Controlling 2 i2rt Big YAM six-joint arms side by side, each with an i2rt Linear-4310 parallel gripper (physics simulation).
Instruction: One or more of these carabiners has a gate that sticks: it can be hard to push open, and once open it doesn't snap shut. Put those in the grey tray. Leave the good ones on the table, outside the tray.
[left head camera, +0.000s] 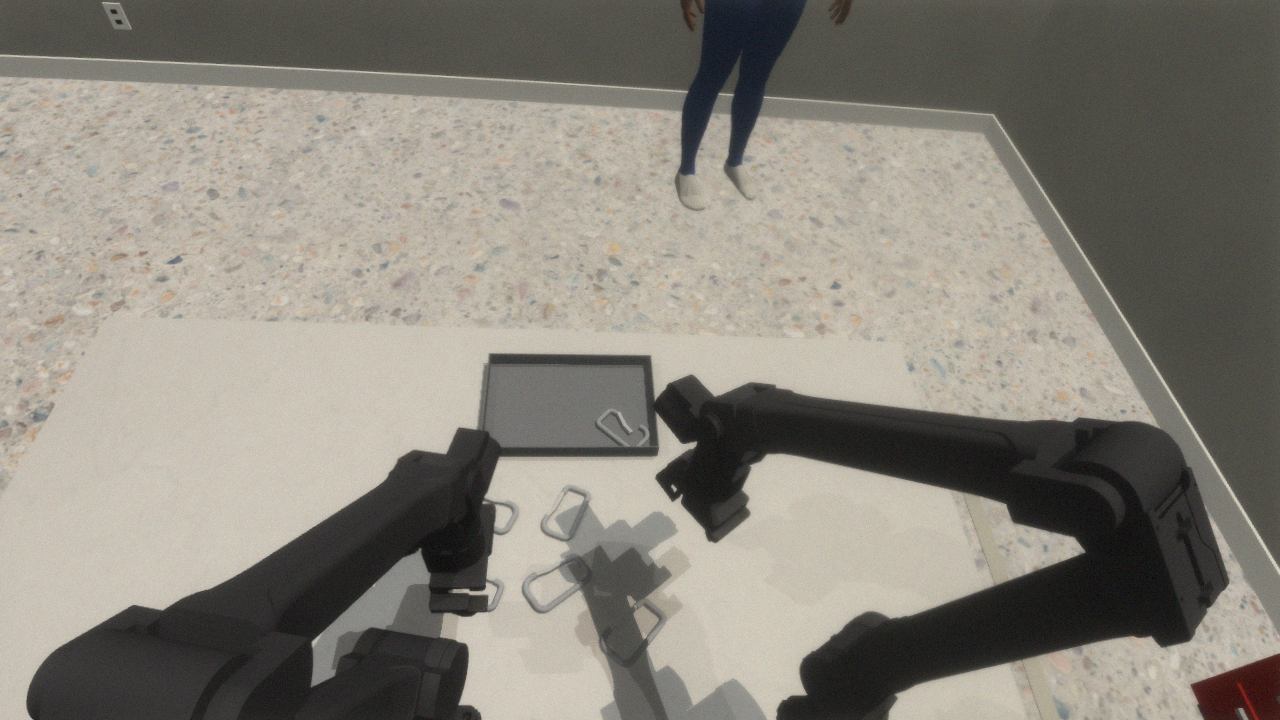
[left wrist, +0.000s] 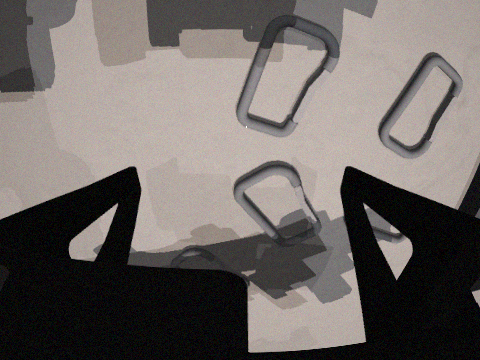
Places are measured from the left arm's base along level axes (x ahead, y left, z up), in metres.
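Pixels of known places: left gripper, fingertip midpoint: (left head camera: 470, 579) (left wrist: 240, 177); right gripper, fingertip midpoint: (left head camera: 693, 518).
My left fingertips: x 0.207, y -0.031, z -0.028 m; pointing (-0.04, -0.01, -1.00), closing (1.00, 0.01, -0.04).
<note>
Ahead of a thing's pixels: the offset from my left fingertips to its top centre. "pt": to the spot under its first point. Level surfaces: height alone.
Silver carabiners lie flat on the table: the middle one {pt 0.010 m ahead, 0.072 m right, 0.102 m down} (left head camera: 528, 598) (left wrist: 241, 198), one farther back {pt 0.124 m ahead, 0.093 m right, 0.102 m down} (left head camera: 546, 526), one at the front right (left head camera: 655, 626), one partly behind my left gripper (left head camera: 497, 594) (left wrist: 244, 95), and one behind my left arm (left head camera: 512, 516) (left wrist: 400, 100). Another carabiner {0.310 m ahead, 0.220 m right, 0.099 m down} (left head camera: 608, 429) lies in the grey tray {0.355 m ahead, 0.125 m right, 0.080 m down} (left head camera: 537, 402) at its front right corner, its gate swung inward. My left gripper (left head camera: 460, 589) (left wrist: 240, 177) is wide open and empty above the table; the middle carabiner shows between its fingers in the wrist view. My right gripper (left head camera: 696, 508) is open and empty, in front of the tray's right end.
The white table {0.109 m down} (left head camera: 223, 429) carries shadows of both arms. My right arm (left head camera: 877, 438) reaches in from the right, beside the tray. A person (left head camera: 742, 80) stands beyond the table's far edge. A red object (left head camera: 1244, 694) shows at the lower right corner.
</note>
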